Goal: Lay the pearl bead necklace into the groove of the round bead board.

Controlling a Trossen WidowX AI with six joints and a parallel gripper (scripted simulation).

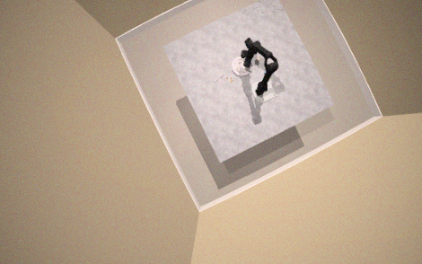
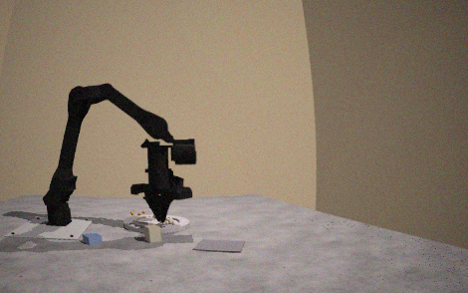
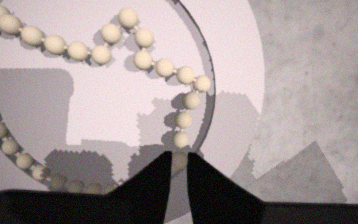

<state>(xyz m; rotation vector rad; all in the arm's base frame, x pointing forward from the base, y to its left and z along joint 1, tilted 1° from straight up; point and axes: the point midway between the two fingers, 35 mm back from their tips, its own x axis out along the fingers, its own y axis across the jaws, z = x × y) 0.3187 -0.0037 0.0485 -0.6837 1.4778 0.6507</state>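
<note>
Right now my gripper tip is 60 mm to the right of the round bead board, 20 mm past it and 10 mm above it. Also, from my gripper tip: flat grey plate: 170 mm to the right, 130 mm ahead, 20 mm below; cream cube: 110 mm to the right, 20 mm behind; blue block: 170 mm behind, 140 mm to the right, 10 mm below.
</note>
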